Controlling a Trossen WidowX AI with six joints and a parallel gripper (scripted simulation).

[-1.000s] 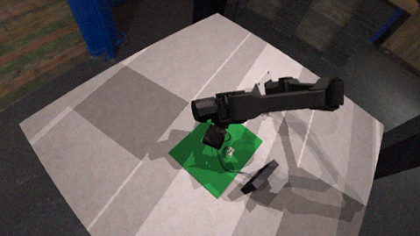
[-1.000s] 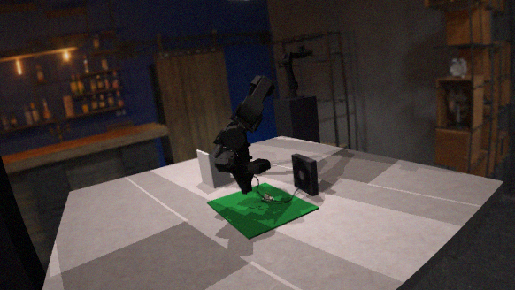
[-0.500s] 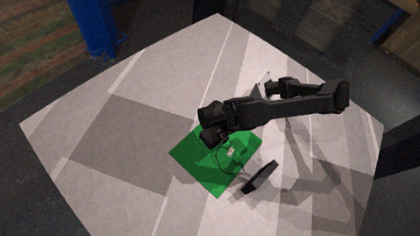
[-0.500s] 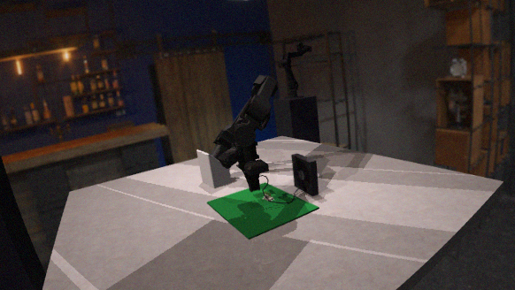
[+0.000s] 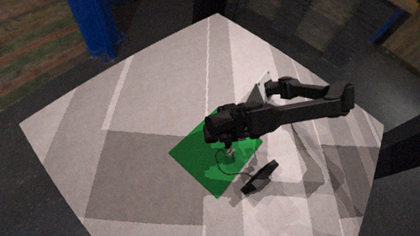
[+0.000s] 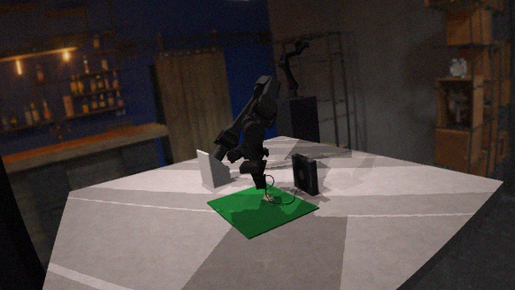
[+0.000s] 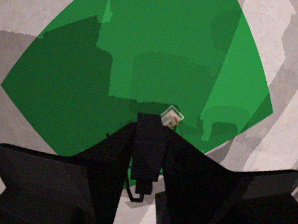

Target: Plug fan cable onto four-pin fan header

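Right now my gripper tip is 7 cm above the white four-pin header, 3 cm to the right of it and 1 cm past it. Round my gripper tip: black fan (16 cm to the left, 1 cm below, 1 cm ahead); then black plug (1 cm to the left, 1 cm above); then green board (8 cm below, 1 cm to the right, 1 cm ahead).
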